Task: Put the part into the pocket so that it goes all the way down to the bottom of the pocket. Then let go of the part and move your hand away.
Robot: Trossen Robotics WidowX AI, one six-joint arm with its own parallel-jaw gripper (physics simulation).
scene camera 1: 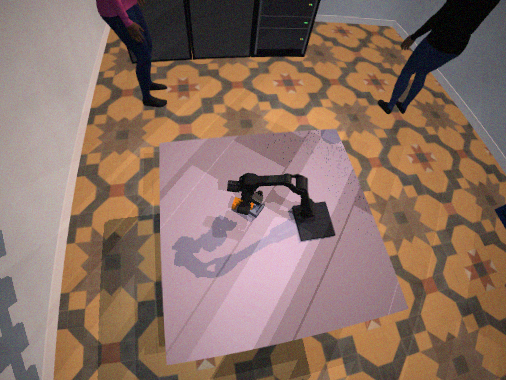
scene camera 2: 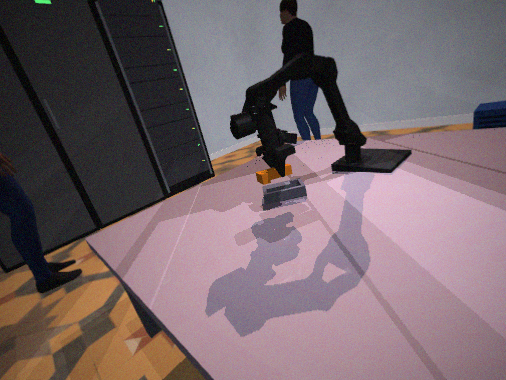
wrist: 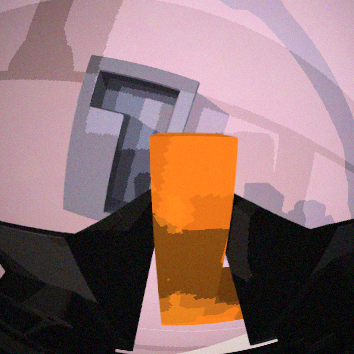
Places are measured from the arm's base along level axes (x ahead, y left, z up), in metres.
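Where they show: gripper, fingertip midpoint: [scene camera 1: 246, 206] [scene camera 2: 281, 176] [wrist: 186, 195]; arm's base at its link origin: [scene camera 1: 305, 213] [scene camera 2: 353, 159].
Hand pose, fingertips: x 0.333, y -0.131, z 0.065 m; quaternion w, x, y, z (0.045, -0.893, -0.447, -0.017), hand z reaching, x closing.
Each offset is from my fingertips to the centre of the thing. Level surfaces: height alone.
The orange part {dz +0.018, dx +0.025, dy -0.002 m} [scene camera 1: 236, 204] [scene camera 2: 262, 177] [wrist: 195, 180] is a long block with a short piece at its lower right in the wrist view. My gripper [scene camera 1: 243, 208] [scene camera 2: 282, 172] [wrist: 186, 195] is shut on it and holds it above the table. The grey pocket block {dz -0.070, dx -0.041, dy -0.028 m} [scene camera 1: 257, 213] [scene camera 2: 285, 198] [wrist: 82, 170] lies on the table, with a dark, bent, L-like pocket open on top. In the wrist view the part is right of and below the pocket, covering the block's right side. In scene camera 2 the part is above and behind the block, apart from it. The pocket's lower right portion is hidden.
The arm's black base plate [scene camera 1: 320, 227] [scene camera 2: 375, 161] stands on the pink table {dz -0.088 m} [scene camera 1: 280, 300] [scene camera 2: 280, 350], right of the pocket block in both scene views. The arm's shadow falls across the table. Two people and dark cabinets [scene camera 1: 222, 30] [scene camera 2: 50, 125] stand beyond the table.
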